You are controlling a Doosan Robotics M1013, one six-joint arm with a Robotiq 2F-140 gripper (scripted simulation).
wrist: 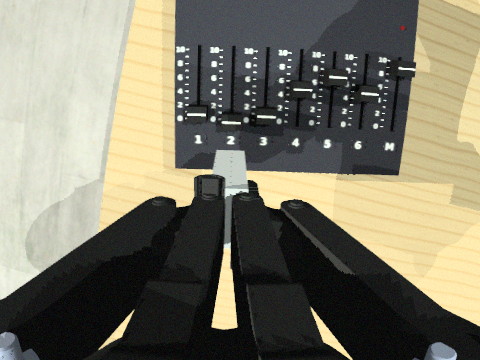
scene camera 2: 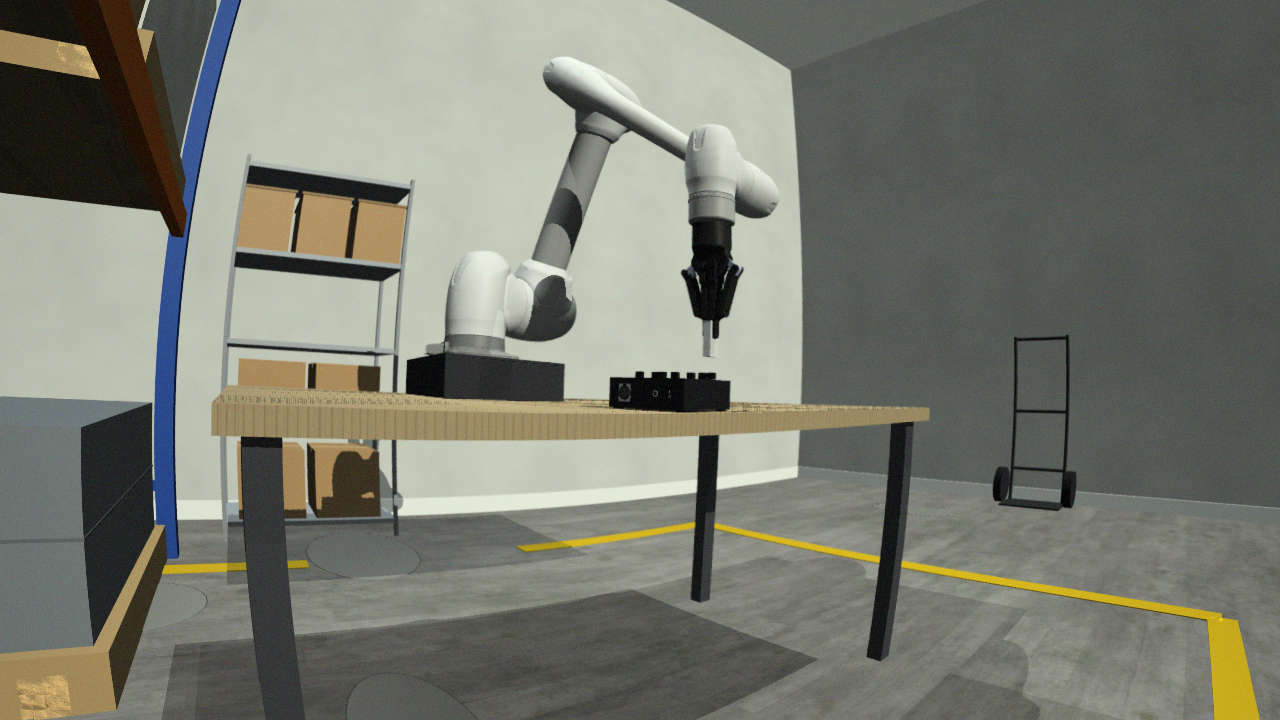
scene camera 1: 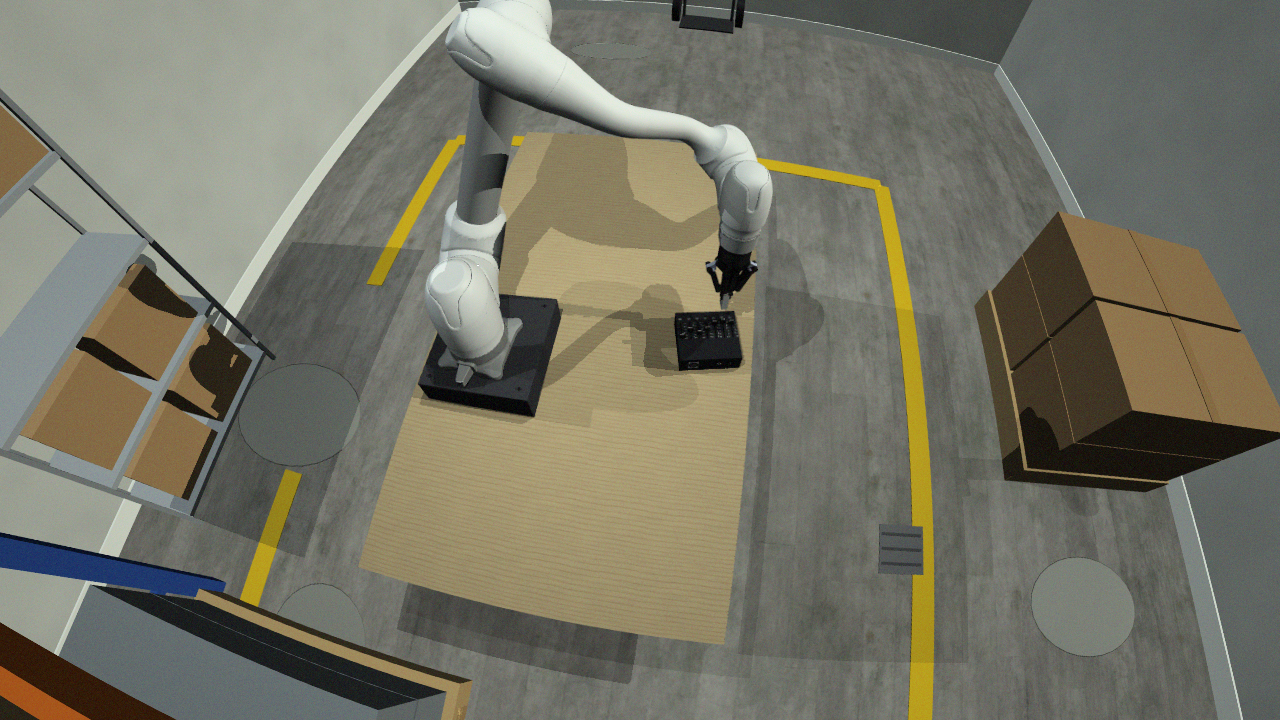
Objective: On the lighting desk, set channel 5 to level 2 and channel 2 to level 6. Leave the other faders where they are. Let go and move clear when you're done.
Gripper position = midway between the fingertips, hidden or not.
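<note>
Scene camera 2 shows my gripper (scene camera 2: 710, 356). Scene camera 1 shows my gripper too (scene camera 1: 723, 305), as does the wrist view, with the gripper at (wrist: 229, 173).
</note>
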